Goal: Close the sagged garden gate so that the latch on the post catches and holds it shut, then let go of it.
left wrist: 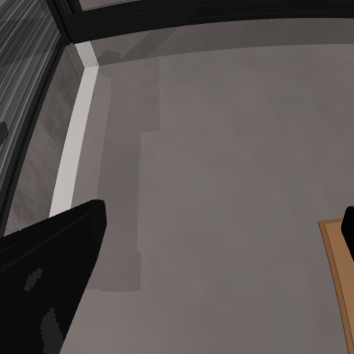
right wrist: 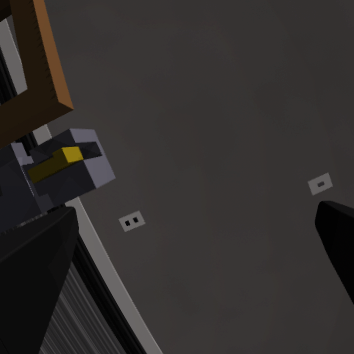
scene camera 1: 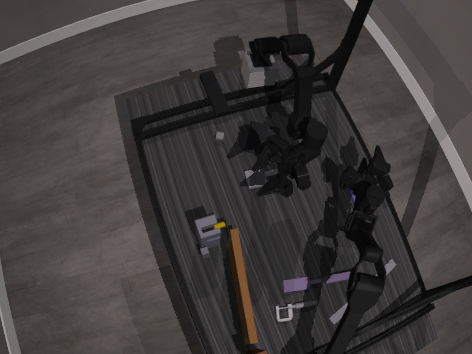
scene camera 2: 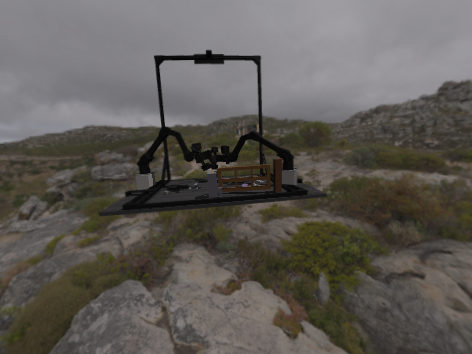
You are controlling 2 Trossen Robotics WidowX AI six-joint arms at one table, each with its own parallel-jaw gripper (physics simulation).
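Places are measured from the left arm's base along level axes (x ahead, y left, z up), in centimetres.
Pixels of known places: left gripper, fingertip midpoint: (left wrist: 228, 215) (scene camera 1: 371, 151); right gripper, fingertip midpoint: (right wrist: 200, 216) (scene camera 1: 254, 183) (scene camera 2: 203, 158); left arm's base, origin of the base link: (scene camera 2: 288, 169); right arm's base, origin of the base link: (scene camera 1: 260, 60) (scene camera 2: 144, 173).
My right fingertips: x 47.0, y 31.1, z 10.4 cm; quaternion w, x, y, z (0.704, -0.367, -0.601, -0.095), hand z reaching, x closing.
Note:
For each thing: its middle in the pictures, then the offset to it from my right fingertips. "spot": a spot on its surface instead.
- orange-brown gate, body centre: (scene camera 1: 224, 284) (scene camera 2: 239, 180) dx -25.2, dy -0.2, dz -13.5 cm
- grey latch post, surface spot: (right wrist: 103, 172) (scene camera 1: 204, 220) spot: dx -10.9, dy +9.7, dz -7.8 cm
- yellow latch, body centre: (right wrist: 48, 165) (scene camera 1: 219, 227) dx -10.8, dy +5.6, dz -10.6 cm
- brown post, surface spot: (scene camera 2: 278, 175) spot: dx -45.3, dy -13.0, dz -11.6 cm
- purple strip, surface spot: (scene camera 1: 295, 285) spot: dx -18.8, dy -20.7, dz -21.2 cm
- pale square-ended tool, surface spot: (scene camera 1: 278, 314) spot: dx -29.1, dy -18.2, dz -20.5 cm
- small pale block, body centre: (scene camera 1: 219, 136) dx +21.4, dy +15.1, dz -20.9 cm
The orange-brown gate (scene camera 1: 242, 285) (scene camera 2: 269, 178) (right wrist: 54, 60) stands upright, its free end near the grey latch post (scene camera 1: 207, 227) (scene camera 2: 212, 185) (right wrist: 103, 172). A yellow latch (scene camera 1: 220, 225) (right wrist: 72, 154) sticks out of the post toward the gate's end. A gap shows between gate and post; whether the latch has caught, I cannot tell. My right gripper (scene camera 1: 256, 180) (right wrist: 200, 216) is open and empty, away from the gate. My left gripper (scene camera 1: 361, 161) (left wrist: 228, 215) is open and empty, farther from the latch post. Part of an orange-brown wooden piece (left wrist: 340, 270) shows behind its finger at the right edge.
A brown post (scene camera 2: 278, 175) stands at the gate's other end. A purple strip (scene camera 1: 295, 285) and a pale square-ended tool (scene camera 1: 278, 314) lie right of the gate in scene camera 1. A small pale block (scene camera 1: 219, 135) lies farther up. Black frame bars (scene camera 1: 185, 114) border the table.

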